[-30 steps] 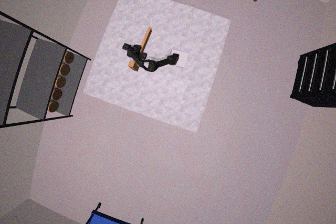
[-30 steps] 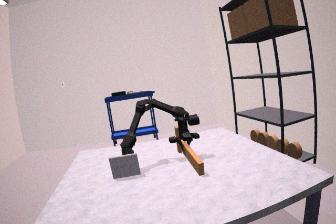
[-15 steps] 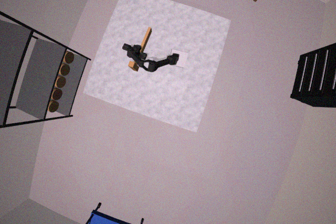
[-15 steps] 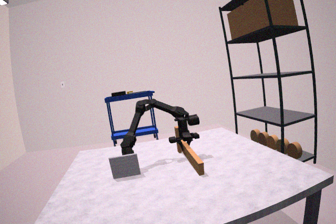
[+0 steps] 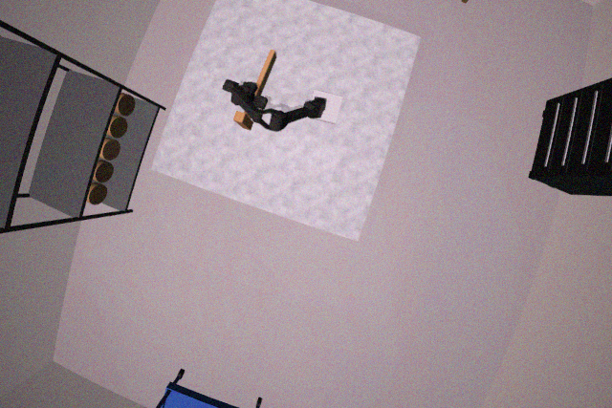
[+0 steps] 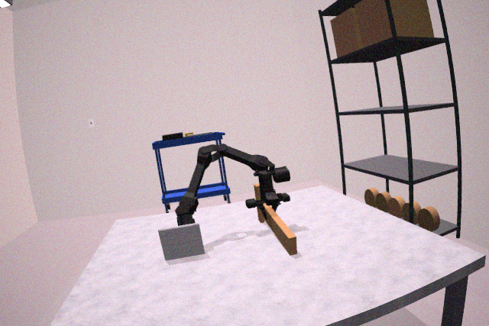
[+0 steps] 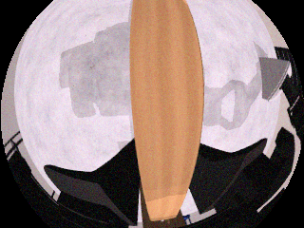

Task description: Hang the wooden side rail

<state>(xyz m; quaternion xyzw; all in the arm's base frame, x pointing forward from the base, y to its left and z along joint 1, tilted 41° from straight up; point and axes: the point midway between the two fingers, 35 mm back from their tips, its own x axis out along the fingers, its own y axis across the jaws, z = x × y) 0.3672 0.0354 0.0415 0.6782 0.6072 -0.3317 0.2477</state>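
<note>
Right now my gripper tip is 110 mm to the right of the headboard post, 40 mm below it and 20 mm short of it.
</note>
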